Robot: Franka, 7 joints.
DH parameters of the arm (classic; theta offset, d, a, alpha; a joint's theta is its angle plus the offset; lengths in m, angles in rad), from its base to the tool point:
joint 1: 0 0.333 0 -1.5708
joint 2: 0 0 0 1.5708
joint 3: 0 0.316 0.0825 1.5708
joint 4: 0 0 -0.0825 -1.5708
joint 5: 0 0.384 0 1.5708
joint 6: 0 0 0.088 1.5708
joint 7: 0 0.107 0 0
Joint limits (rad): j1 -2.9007..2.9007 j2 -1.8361..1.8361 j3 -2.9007..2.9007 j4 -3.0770..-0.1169 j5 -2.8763..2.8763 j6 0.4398..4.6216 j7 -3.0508..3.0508
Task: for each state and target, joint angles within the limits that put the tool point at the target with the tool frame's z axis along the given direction. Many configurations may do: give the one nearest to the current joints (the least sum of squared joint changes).
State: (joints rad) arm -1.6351 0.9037 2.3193 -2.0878 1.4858 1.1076 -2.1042
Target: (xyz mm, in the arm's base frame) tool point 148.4 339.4 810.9 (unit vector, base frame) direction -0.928 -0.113 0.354
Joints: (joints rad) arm -1.2974 0.4677 2.4234 -1.8565 1.7181 1.1063 -2.1042
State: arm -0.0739 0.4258 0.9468 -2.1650 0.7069 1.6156 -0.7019
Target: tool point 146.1 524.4 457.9 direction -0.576 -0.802 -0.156
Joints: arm 0.4307 0.8068 1.1124 -1.3773 0.3505 0.6780 -0.7019
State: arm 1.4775 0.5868 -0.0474 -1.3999 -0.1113 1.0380 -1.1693
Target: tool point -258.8 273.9 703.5 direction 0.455 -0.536 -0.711
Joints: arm 1.8902 -0.1346 0.3744 -1.4167 0.0524 0.5118 -1.1693
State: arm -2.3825 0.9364 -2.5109 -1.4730 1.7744 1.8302 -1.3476
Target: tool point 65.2 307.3 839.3 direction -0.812 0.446 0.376
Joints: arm -2.5880 0.7639 -2.9007 -2.1127 2.1880 1.3738 -1.3476
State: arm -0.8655 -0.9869 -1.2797 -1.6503 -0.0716 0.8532 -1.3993
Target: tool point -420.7 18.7 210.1 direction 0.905 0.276 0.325
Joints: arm -0.8672 -1.1074 -2.1547 -1.8084 -0.2285 0.4398 -1.3993
